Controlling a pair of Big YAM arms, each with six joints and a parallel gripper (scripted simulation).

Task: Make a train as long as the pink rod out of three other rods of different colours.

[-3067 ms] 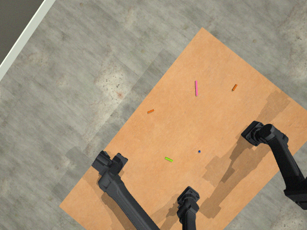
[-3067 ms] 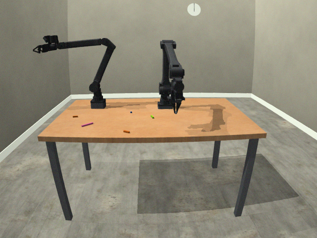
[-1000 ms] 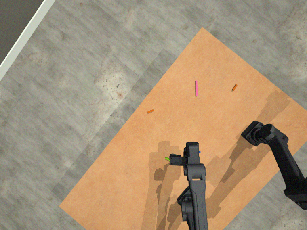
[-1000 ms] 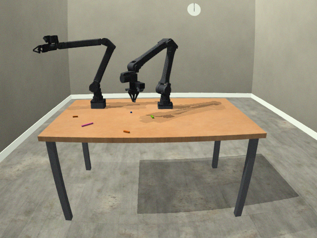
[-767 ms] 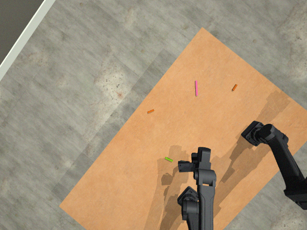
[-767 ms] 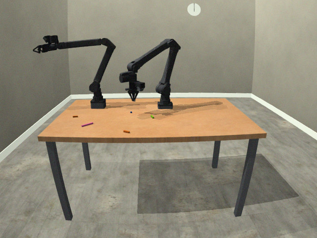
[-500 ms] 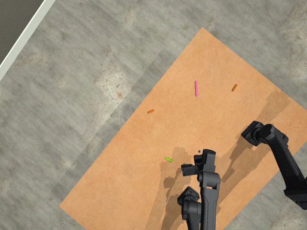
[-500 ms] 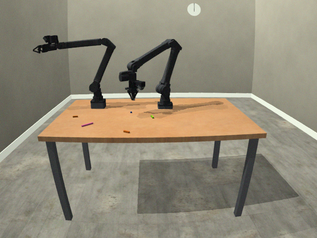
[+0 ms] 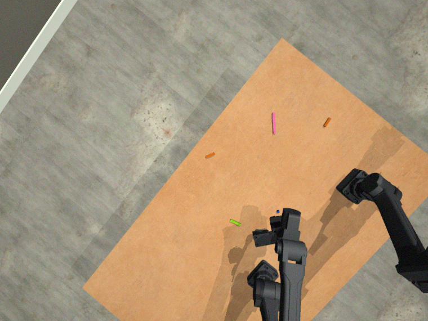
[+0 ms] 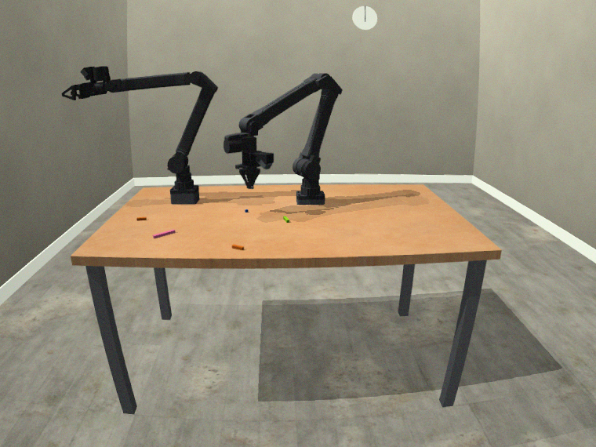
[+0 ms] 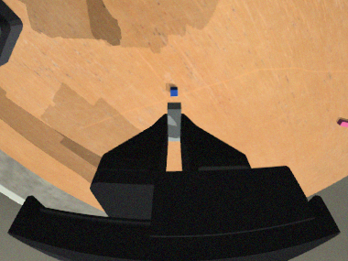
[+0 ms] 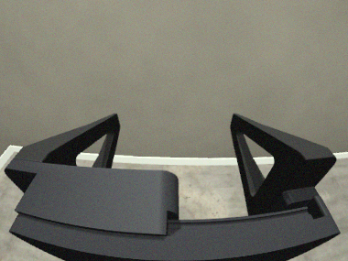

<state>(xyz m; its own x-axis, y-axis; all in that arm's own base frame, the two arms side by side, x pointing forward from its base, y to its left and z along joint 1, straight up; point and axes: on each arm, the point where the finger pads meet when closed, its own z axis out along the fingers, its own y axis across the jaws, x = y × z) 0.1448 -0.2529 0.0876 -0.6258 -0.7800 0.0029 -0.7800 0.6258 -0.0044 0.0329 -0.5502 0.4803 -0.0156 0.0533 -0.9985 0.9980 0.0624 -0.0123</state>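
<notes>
My left hand is 1 cm past the blue rod, 2 cm to the left of it and 11 cm above it. The rest, counted from my left hand: pink rod: 26 cm ahead, 29 cm to the right, 11 cm below; then lime rod: 9 cm ahead, 15 cm to the left, 11 cm below; then grey rod: right at my left hand.
</notes>
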